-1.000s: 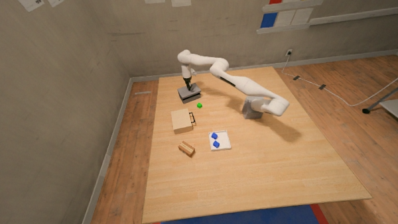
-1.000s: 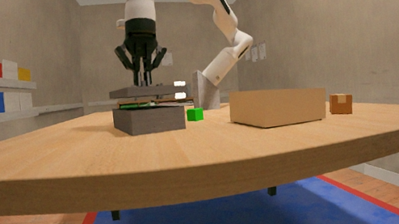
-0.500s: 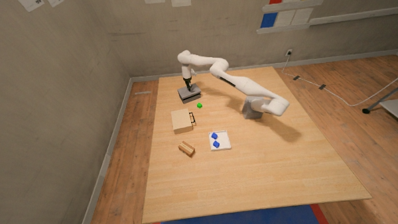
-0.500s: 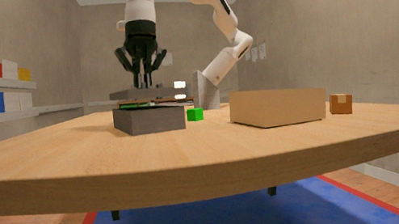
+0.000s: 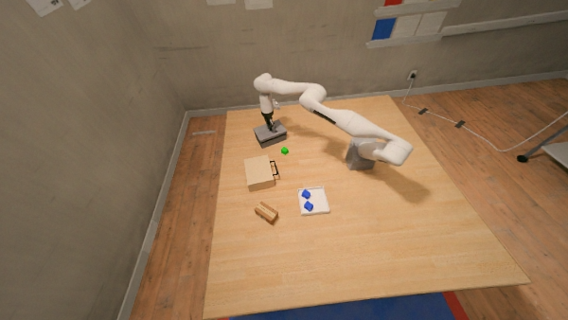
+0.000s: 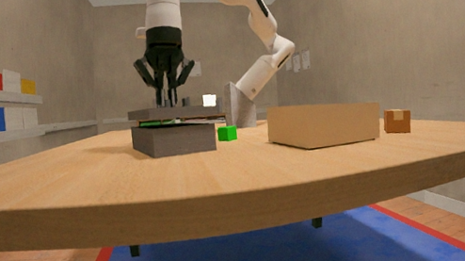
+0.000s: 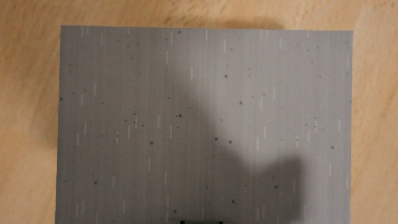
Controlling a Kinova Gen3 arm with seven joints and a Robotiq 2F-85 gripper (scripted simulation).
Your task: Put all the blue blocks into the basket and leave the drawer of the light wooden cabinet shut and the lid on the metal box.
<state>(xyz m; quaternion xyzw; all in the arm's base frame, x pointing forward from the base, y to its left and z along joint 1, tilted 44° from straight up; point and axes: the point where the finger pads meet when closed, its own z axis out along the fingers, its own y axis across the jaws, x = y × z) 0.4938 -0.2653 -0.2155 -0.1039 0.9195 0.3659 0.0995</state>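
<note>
My hand is 8 cm above the metal box. The rest, counted from my hand: grey lid: 3 cm below; then green block: 15 cm to the left, 9 cm below, 7 cm behind; then drawer: 30 cm to the left, 9 cm ahead, 7 cm below.
</note>
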